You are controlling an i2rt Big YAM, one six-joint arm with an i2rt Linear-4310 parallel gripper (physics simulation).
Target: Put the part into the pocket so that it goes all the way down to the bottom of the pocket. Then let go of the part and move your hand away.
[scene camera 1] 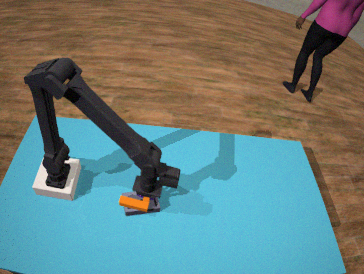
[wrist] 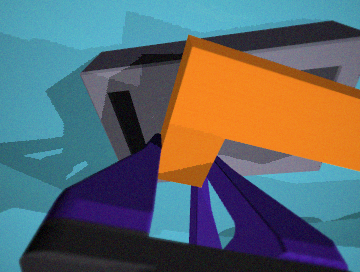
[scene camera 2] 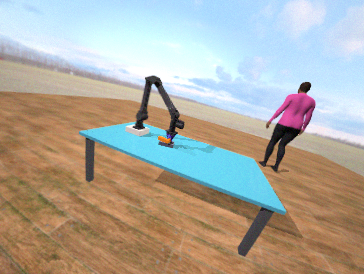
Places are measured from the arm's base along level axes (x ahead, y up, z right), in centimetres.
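Pixels of known places: gripper, between the fingertips: (scene camera 1: pixel 146 197) (wrist: pixel 178 147) (scene camera 2: pixel 169 141); arm's base, origin of its link: (scene camera 1: pixel 58 175) (scene camera 2: pixel 138 127).
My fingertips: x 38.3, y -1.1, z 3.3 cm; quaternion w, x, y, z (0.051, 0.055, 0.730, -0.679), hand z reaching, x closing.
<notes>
For each thing: its top centre in the pictures, then the offset to it from my fingertips. Level surfaces: height alone.
- orange L-shaped part, centre of its top: (wrist: pixel 291 161) (scene camera 1: pixel 134 198) (scene camera 2: pixel 164 137) dz +2.4, dx -4.6, dy +2.6 cm
- grey block, centre of its top: (wrist: pixel 219 131) (scene camera 1: pixel 140 200) (scene camera 2: pixel 166 141) dz +0.9, dx -2.4, dy -1.0 cm
- blue table, height of its surface: dy -4.6 cm
The orange L-shaped part (scene camera 1: pixel 134 202) (scene camera 2: pixel 164 139) (wrist: pixel 260 105) is held by its short leg between the purple fingers of my gripper (scene camera 1: pixel 142 196) (scene camera 2: pixel 171 136) (wrist: pixel 178 147), which is shut on it. The grey block (scene camera 1: pixel 154 209) (scene camera 2: pixel 166 145) (wrist: pixel 270 40) with the pocket lies on the table under the part. The part is over the block, turned at an angle to the block's edges, and its long leg reaches past the block's left side in scene camera 1. The part hides much of the pocket in the wrist view. Whether the part touches the block is unclear.
The blue table (scene camera 1: pixel 240 235) (scene camera 2: pixel 220 170) carries the arm's white base block (scene camera 1: pixel 54 191) (scene camera 2: pixel 134 131) left of the grey block. A person in a pink top (scene camera 1: pixel 340 17) (scene camera 2: pixel 296 111) stands on the wooden floor beyond the table.
</notes>
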